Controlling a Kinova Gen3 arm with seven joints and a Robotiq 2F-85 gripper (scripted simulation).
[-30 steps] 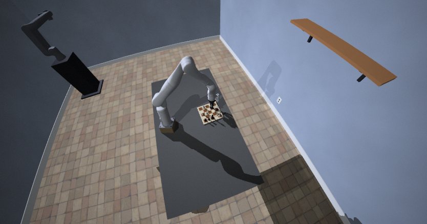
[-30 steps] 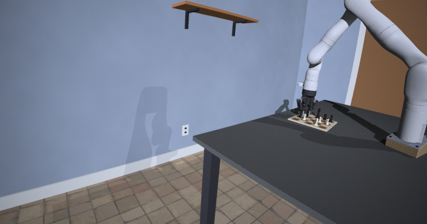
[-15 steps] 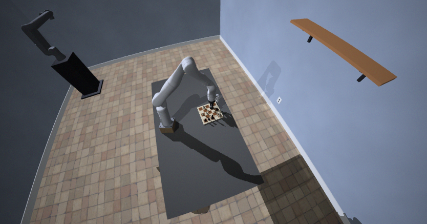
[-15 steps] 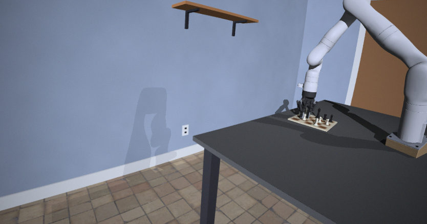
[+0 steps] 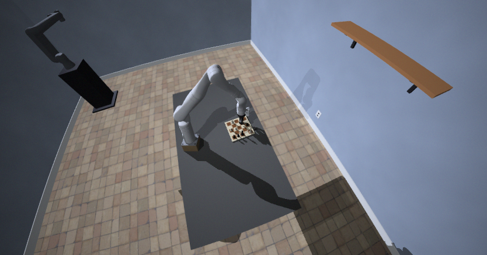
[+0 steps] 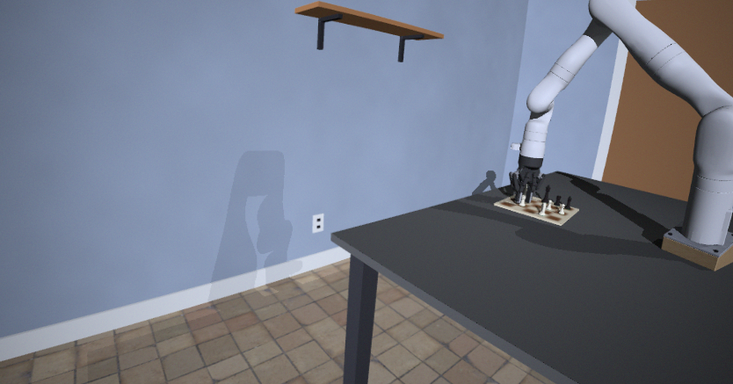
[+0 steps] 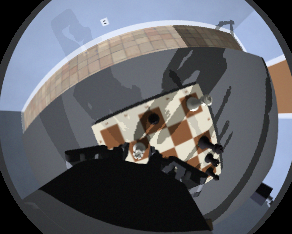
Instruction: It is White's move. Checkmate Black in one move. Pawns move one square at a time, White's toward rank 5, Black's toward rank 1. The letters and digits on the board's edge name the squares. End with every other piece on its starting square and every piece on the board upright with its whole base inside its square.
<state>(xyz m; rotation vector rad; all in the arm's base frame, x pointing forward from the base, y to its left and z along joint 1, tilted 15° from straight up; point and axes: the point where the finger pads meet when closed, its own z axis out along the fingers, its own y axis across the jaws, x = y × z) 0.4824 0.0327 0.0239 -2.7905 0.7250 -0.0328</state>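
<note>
The tall white piece is 40 mm ahead of my hand and 120 mm to the right of it. Also, from my hand: tall black piece (40 mm behind, 120 mm to the right); chessboard (40 mm behind, 40 mm to the right, 30 mm below).
</note>
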